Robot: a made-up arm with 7 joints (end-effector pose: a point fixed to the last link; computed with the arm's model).
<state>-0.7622 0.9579 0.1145 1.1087 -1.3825 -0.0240 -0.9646</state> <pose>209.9 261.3 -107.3 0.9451 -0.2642 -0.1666 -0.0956</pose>
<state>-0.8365 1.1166 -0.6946 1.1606 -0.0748 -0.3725 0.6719</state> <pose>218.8 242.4 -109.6 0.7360 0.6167 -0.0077 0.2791</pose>
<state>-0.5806 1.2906 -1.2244 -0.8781 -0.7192 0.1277 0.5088</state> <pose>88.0 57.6 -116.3 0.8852 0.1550 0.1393 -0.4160</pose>
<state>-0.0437 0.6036 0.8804 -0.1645 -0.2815 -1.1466 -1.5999</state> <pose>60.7 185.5 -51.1 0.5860 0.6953 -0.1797 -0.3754</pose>
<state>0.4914 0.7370 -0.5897 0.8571 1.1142 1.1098 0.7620</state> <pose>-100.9 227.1 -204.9 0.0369 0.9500 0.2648 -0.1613</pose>
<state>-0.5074 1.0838 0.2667 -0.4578 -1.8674 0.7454 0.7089</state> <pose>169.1 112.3 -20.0 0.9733 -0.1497 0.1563 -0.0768</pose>
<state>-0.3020 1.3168 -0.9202 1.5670 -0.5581 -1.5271 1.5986</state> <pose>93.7 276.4 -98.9 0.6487 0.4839 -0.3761 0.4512</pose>
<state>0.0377 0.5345 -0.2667 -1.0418 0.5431 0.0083 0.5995</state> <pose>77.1 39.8 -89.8 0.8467 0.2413 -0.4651 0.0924</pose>
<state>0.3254 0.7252 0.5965 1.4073 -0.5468 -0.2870 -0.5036</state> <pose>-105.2 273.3 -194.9 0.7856 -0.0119 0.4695 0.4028</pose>
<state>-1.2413 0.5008 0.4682 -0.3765 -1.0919 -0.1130 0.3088</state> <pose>185.8 103.6 83.8 0.6682 -0.3978 -0.6198 -0.1054</pose>
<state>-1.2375 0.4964 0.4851 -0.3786 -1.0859 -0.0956 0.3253</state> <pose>185.9 105.0 82.7 0.6722 -0.4017 -0.6149 -0.0934</pose>
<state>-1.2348 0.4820 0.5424 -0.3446 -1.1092 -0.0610 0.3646</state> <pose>190.0 112.7 79.4 0.6767 -0.4354 -0.5906 -0.0615</pose>
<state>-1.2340 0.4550 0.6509 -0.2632 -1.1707 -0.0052 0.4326</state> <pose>199.2 127.9 71.1 0.6741 -0.5072 -0.5369 -0.0082</pose>
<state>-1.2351 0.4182 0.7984 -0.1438 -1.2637 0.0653 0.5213</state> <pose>211.3 147.2 55.0 0.6507 -0.6066 -0.4538 0.0514</pose>
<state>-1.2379 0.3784 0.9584 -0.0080 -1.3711 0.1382 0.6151</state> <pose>223.3 164.2 31.8 0.6012 -0.7097 -0.3543 0.0970</pose>
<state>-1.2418 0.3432 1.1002 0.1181 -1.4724 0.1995 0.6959</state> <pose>233.0 174.6 7.3 0.5371 -0.7931 -0.2616 0.1184</pose>
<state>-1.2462 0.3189 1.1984 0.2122 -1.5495 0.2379 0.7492</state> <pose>239.5 178.7 -11.3 0.4804 -0.8462 -0.1966 0.1207</pose>
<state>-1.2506 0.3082 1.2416 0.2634 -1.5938 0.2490 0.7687</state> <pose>243.1 179.6 -20.2 0.4475 -0.8709 -0.1672 0.1155</pose>
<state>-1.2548 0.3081 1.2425 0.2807 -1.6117 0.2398 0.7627</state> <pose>244.8 179.5 -21.2 0.4373 -0.8773 -0.1644 0.1098</pose>
